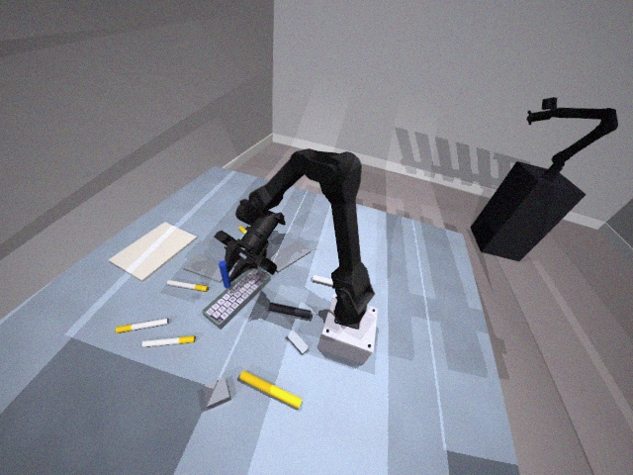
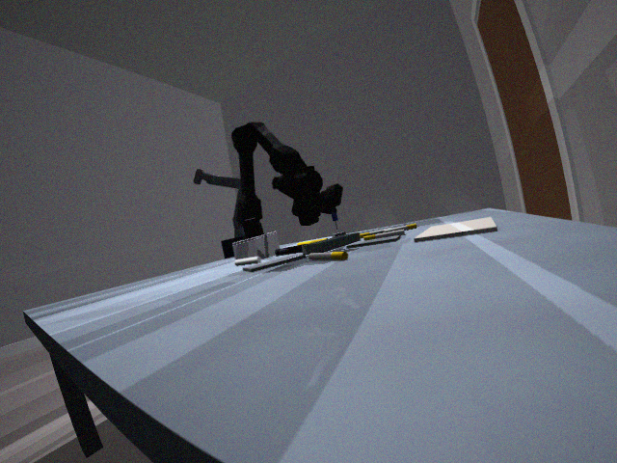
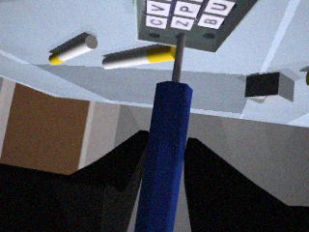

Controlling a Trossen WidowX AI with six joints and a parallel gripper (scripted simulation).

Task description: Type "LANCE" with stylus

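Right now my gripper tip is 17 cm past the dark cylinder, 10 cm above it and 2 cm to the left of it. The rest, counted from my gripper tip: grey block (23 cm to the left, 9 cm below, 8 cm behind); then grey card (13 cm ahead, 10 cm below, 9 cm to the right); then blue stylus (1 cm below).
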